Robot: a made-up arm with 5 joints.
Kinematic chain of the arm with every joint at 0, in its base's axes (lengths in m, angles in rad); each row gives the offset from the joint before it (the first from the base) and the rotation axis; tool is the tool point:
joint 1: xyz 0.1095 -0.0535 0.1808 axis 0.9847 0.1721 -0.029
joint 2: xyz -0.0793 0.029 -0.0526 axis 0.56 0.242 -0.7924
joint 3: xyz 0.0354 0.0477 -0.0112 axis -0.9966 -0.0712 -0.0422
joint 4: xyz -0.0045 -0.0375 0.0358 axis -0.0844 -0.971 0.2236
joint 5: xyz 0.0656 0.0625 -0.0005 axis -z
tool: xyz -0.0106 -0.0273 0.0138
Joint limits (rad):
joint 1: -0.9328..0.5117
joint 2: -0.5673..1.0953
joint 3: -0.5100..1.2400
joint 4: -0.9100..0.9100
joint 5: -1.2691..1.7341
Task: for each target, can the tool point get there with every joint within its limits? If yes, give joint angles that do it. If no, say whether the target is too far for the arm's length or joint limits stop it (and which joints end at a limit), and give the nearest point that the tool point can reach.
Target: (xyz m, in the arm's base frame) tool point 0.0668 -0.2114 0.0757
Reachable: no: joint limits stop it (at a limit: joint 2, joint 4, joint 5) | nearest point 0.1294 -0.1393 0.1171 | short by 0.104 m
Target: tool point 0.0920 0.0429 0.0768
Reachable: yes | joints -0.4976 -0.2646 1.0020 -0.0137 0.2254
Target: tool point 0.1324 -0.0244 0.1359
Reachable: yes | joints -0.4740 0.6045 0.1086 -0.4029 1.0697
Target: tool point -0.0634 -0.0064 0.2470
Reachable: no: joint limits stop it (at a limit: joint 1, joint 2, joint 3, joint 4) | nearest point 0.0302 0.0465 0.2351 | short by 0.108 m
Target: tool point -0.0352 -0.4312 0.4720
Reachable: no: too far | nearest point 0.1026 -0.1130 0.2182 | short by 0.430 m
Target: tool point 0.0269 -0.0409 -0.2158
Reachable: no: too far | nearest point 0.0505 -0.0207 -0.0392 | short by 0.179 m
